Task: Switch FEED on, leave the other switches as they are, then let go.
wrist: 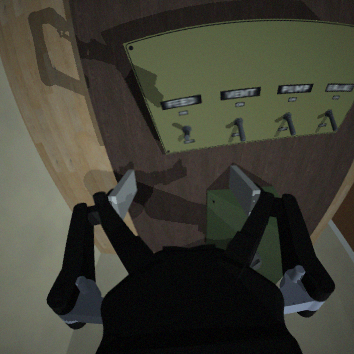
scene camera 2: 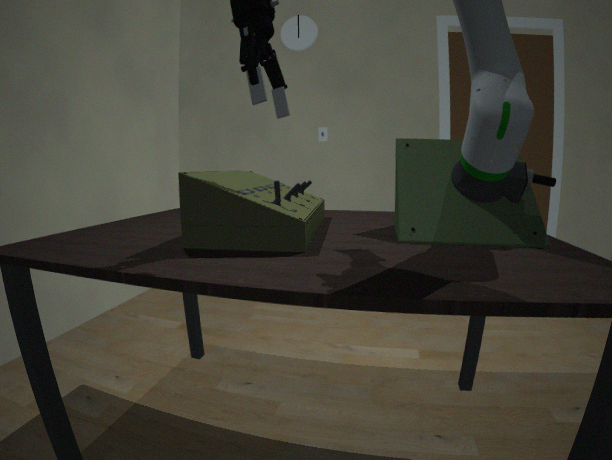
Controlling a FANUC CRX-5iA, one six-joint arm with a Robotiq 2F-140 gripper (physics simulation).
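Where they show: gripper, between the fingertips: (wrist: 182,177) (scene camera 2: 272,110); arm's base, origin of its link: (scene camera 2: 479,180).
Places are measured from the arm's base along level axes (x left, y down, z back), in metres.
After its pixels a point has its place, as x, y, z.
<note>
The sloped olive switch panel (scene camera 2: 240,220) {0.338, 0.080, -0.481} (wrist: 225,55) {0.201, 0.000, -0.598} stands on the table. Its FEED switch (scene camera 2: 277,193) {0.261, 0.031, -0.436} (wrist: 186,131) {0.256, 0.028, -0.444} is the lever nearest the scene camera; it stands nearly upright, at a different angle from the other levers. The VENT switch (wrist: 240,129) {0.139, 0.030, -0.458}, the PUMP switch (wrist: 289,124) {0.024, 0.031, -0.484} and a further switch (wrist: 331,120) {-0.092, 0.032, -0.512} with a hard-to-read label stand in a row beside it. In the scene view these other levers lean alike towards the panel's low edge. My gripper (scene camera 2: 270,103) {0.262, -0.144, -0.444} (wrist: 182,177) {0.262, -0.144, -0.444} is open and empty, well above the panel, touching no switch.
A green box-like block (scene camera 2: 417,190) {0.053, 0.030, -0.159} (wrist: 227,207) {0.098, 0.071, -0.176} stands on the dark table (scene camera 2: 280,272) {0.438, 0.141, -0.348} (wrist: 112,117) {0.469, 0.141, -0.437}, to the right in the scene view. The arm's grey base part (scene camera 2: 492,125) {0.192, -0.112, -0.007} rises at that block. A wall clock (scene camera 2: 299,33) and a door (scene camera 2: 542,100) are behind.
</note>
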